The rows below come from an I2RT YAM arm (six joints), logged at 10 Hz.
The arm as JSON. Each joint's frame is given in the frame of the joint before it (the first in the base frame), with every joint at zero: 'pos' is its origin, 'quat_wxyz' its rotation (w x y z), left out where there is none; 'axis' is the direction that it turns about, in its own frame. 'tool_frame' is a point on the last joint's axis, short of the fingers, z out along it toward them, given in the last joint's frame.
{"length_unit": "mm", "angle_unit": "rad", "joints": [
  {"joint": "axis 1", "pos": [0.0, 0.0, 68.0], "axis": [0.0, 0.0, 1.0]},
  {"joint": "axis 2", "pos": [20.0, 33.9, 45.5], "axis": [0.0, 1.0, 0.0]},
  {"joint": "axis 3", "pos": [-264.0, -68.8, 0.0], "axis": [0.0, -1.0, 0.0]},
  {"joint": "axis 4", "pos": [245.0, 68.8, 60.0], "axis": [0.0, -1.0, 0.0]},
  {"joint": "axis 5", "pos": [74.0, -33.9, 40.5], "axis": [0.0, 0.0, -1.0]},
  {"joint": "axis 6", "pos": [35.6, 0.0, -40.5], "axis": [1.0, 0.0, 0.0]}
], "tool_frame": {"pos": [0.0, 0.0, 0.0], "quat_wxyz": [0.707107, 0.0, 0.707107, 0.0]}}
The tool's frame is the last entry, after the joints.
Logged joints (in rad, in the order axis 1, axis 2, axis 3, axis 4, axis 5, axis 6), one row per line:
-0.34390 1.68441 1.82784 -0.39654 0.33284 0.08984
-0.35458 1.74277 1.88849 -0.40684 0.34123 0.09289
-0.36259 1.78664 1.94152 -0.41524 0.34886 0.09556
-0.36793 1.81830 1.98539 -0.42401 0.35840 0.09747
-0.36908 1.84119 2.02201 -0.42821 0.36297 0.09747
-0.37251 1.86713 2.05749 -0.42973 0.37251 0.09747
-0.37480 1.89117 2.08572 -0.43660 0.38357 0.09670
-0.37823 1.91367 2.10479 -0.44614 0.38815 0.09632
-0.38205 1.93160 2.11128 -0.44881 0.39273 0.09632
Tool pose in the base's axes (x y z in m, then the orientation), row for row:
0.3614 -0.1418 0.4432 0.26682 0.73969 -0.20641 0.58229
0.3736 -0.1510 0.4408 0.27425 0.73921 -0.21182 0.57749
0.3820 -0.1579 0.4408 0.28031 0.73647 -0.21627 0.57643
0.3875 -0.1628 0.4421 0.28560 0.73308 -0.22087 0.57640
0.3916 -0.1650 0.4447 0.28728 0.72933 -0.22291 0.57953
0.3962 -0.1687 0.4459 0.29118 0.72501 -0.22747 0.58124
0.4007 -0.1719 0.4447 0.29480 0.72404 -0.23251 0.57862
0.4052 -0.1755 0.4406 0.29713 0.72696 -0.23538 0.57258
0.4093 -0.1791 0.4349 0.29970 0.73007 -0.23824 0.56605
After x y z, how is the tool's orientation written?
As a quaternion, x y z w.
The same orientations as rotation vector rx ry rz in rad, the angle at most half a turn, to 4 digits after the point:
0.6231 1.7274 -0.4820
0.6417 1.7297 -0.4956
0.6562 1.7240 -0.5063
0.6686 1.7161 -0.5170
0.6716 1.7051 -0.5211
0.6803 1.6938 -0.5314
0.6895 1.6934 -0.5438
0.6967 1.7045 -0.5519
0.7046 1.7165 -0.5601

